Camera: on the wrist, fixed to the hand. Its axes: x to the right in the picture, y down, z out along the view.
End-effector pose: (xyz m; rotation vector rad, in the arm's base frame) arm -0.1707 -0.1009 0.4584 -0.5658 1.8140 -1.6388
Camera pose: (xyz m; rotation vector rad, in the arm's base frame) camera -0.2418 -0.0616 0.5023 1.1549 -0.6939 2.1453
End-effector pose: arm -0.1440 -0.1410 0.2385 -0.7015 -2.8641 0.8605
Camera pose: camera -0.1619 -0.1262 0.3279 1.0743 -1.8147 0.7563
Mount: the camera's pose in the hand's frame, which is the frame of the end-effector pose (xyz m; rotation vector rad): 0.0170 -0.0444 -0.0792 0.4342 0.4268 -1.5258
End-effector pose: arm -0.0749 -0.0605 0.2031 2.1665 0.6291 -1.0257
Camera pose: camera -0.0551 0.0293 0.2120 -1.4630 -1.9380 1.0271
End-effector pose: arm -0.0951 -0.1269 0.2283 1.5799 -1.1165 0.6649
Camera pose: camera -0.0385 -0.0565 0.2478 1.9644 0.6847 0.1214
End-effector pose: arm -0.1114 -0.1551 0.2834 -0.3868 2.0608 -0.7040
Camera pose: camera -0.1867 -0.1725 0.3340 1.6540 -1.5276 2.1442
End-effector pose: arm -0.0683 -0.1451 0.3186 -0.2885 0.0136 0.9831
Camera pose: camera -0.0130 -0.1738 0.2504 -0.0393 0.3417 -0.6121
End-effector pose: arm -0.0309 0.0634 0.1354 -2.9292 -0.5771 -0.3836
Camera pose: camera -0.0505 0.0962 0.2195 -1.3953 -2.2650 -0.7872
